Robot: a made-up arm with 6 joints.
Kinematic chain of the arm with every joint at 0, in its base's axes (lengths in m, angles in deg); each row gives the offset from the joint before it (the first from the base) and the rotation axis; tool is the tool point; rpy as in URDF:
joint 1: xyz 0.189 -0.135 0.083 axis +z
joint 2: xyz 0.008 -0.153 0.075 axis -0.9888 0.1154 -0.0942
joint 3: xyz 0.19 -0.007 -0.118 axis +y
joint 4: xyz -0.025 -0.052 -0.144 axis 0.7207 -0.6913 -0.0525
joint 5: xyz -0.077 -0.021 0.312 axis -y
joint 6: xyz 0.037 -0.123 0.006 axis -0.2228 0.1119 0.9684
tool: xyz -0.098 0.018 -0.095 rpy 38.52 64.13 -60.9
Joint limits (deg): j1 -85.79..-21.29 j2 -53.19..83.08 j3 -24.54..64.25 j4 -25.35..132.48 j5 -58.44..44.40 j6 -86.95..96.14
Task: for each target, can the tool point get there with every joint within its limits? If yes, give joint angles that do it. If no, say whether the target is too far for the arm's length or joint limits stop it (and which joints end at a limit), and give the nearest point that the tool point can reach.
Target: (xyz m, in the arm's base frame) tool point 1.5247 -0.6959 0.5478
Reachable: no: too far | nearest point 0.4911 -0.4592 0.3188 | short by 1.085 m
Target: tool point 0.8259 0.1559 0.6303
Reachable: no: joint limits stop it (at a limit: joint 1, joint 2, joint 3, joint 5) | nearest point 0.3774 -0.2809 0.4334 | short by 0.656 m
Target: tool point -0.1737 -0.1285 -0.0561
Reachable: yes | joints -68.23 5.19 46.26 112.62 26.61 -27.92
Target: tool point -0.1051 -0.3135 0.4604
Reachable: yes | joints -65.76 65.44 24.33 17.92 2.52 68.00
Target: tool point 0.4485 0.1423 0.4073
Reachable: no: joint limits stop it (at a limit: joint 1, joint 2, joint 3, joint 5) | nearest point 0.0996 -0.0098 0.4349 | short by 0.382 m
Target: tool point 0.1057 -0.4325 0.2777
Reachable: yes | joints -59.38 52.79 54.14 -11.63 -0.28 -10.10
